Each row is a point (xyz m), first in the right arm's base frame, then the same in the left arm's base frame.
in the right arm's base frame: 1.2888 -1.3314 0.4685
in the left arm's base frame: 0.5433 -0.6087 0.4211
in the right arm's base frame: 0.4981 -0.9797 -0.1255
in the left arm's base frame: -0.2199 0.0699 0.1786
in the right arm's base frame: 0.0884 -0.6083 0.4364
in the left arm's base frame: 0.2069 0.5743 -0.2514
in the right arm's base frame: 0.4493 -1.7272 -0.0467
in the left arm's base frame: -0.0481 0.1249 0.9099
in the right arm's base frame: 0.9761 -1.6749 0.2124
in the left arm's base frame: 0.2874 -0.3483 0.8060
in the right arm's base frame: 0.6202 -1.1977 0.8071
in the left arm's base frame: 0.7408 0.1098 0.2651
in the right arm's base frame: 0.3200 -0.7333 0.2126
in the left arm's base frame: 0.0454 0.3062 -0.1051
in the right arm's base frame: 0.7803 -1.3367 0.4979
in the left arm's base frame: 0.4858 -0.1029 0.4391
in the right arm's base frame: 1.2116 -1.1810 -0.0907
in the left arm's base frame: -0.0362 -0.6285 0.3499
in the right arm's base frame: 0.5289 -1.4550 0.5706
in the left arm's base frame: 0.5301 0.1563 0.5547
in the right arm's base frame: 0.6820 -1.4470 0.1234
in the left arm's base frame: 0.1189 -0.0721 0.6019
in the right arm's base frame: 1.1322 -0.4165 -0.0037
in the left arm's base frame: -0.0706 -0.5283 -0.4163
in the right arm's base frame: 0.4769 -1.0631 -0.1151
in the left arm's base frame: -0.2019 0.0918 0.2605
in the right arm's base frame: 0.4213 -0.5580 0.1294
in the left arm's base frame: -0.0427 0.1936 -0.2708
